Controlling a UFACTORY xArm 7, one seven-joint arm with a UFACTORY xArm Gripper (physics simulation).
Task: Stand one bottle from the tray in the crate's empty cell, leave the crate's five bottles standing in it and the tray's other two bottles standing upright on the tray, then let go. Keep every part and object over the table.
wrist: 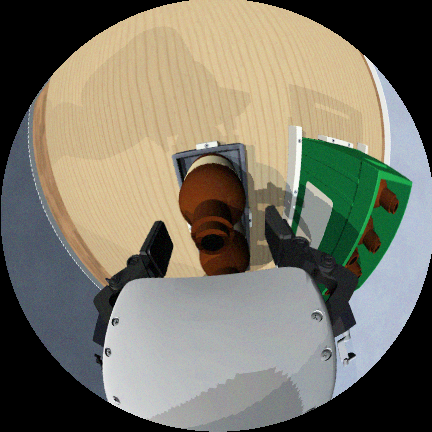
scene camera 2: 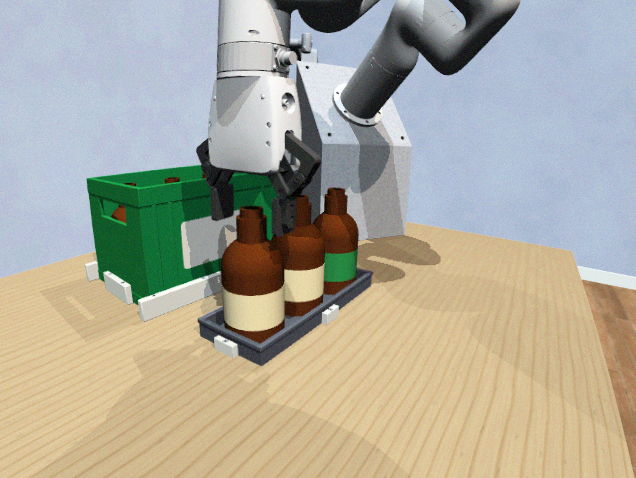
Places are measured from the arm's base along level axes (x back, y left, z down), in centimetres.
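Pixels of known places: gripper, fingertip midpoint: [wrist: 214, 227] [scene camera 2: 251, 225]; arm's base at its link origin: [scene camera 2: 356, 105].
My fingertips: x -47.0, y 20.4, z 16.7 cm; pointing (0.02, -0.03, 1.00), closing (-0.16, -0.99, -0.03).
Ahead of a thing's pixels: the offset from my fingertips to its top centre. "*": to the spot under its first point.
My gripper [scene camera 2: 252, 222] [wrist: 214, 227] is open and empty, with its fingertips on either side of the neck of the near bottle @(dx -0.1, dy +0.2, dz -2.1 cm) [scene camera 2: 252, 272] [wrist: 212, 192], which has a cream label. The middle bottle @(dx +9.0, dy -1.5, dz -2.1 cm) [scene camera 2: 307, 249] [wrist: 227, 257], also cream-labelled, and the far bottle @(dx +17.8, dy -2.3, dz -2.1 cm) [scene camera 2: 341, 233], with a green label, stand behind it on the dark tray @(dx +8.8, dy -1.2, dz +11.4 cm) [scene camera 2: 293, 335] [wrist: 243, 167]. All three are upright. The green crate @(dx +5.0, dy -23.8, dz -3.6 cm) [scene camera 2: 119, 251] [wrist: 320, 165] stands beside the tray. Some brown bottle necks @(dx +4.6, dy -28.2, dz -2.4 cm) [scene camera 2: 172, 180] @(dx -3.9, dy -27.7, dz -1.4 cm) [wrist: 389, 201] show in it; its empty cell does not show.
White stop blocks @(* dx -3.5, dy -12.6, dz +12.3 cm) [scene camera 2: 179, 297] [wrist: 295, 165] lie along the crate's base, and small ones @(* dx -5.4, dy +1.6, dz +12.7 cm) [scene camera 2: 226, 346] [wrist: 207, 145] touch the tray. The grey robot base [scene camera 2: 377, 190] stands behind the tray. The crate's side is close to my crate-side finger in the wrist view.
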